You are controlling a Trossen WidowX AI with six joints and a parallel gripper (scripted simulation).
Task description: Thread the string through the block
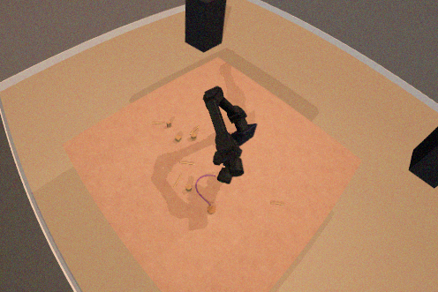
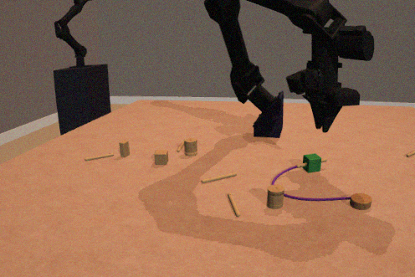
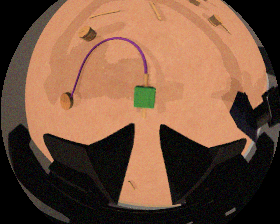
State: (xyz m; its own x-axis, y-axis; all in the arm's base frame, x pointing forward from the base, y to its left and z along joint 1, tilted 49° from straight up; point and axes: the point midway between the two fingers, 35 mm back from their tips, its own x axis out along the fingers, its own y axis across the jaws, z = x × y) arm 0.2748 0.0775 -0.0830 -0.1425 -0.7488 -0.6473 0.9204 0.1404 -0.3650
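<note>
Right now my gripper tip is 1 cm short of the green block, 2 cm to the left of it and 7 cm above it. Also, from my gripper tip: round wooden button 17 cm ahead, 6 cm to the left, 8 cm below; wooden cylinder 17 cm ahead, 10 cm to the right, 7 cm below; wooden cube 36 cm to the right, 7 cm below.
</note>
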